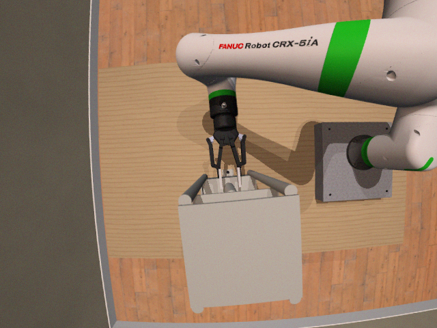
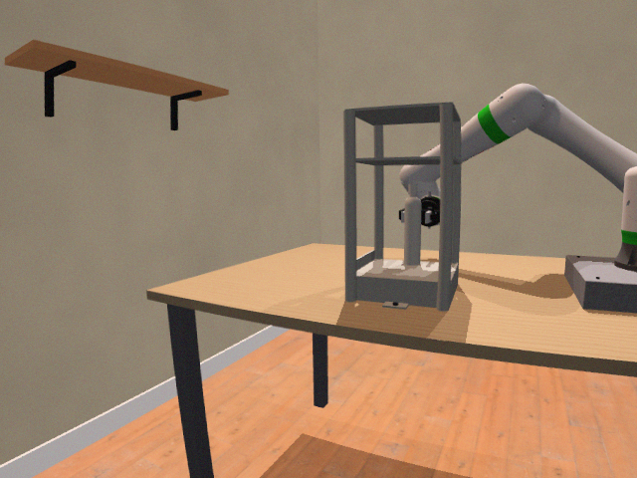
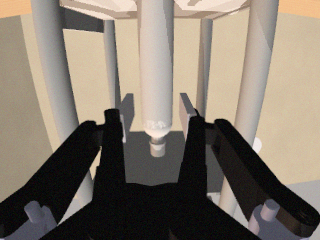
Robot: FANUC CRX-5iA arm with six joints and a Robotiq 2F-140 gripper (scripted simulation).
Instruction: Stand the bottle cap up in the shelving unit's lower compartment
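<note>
Now: the shelving unit 120 mm to the left of my hand and 40 mm above it.
</note>
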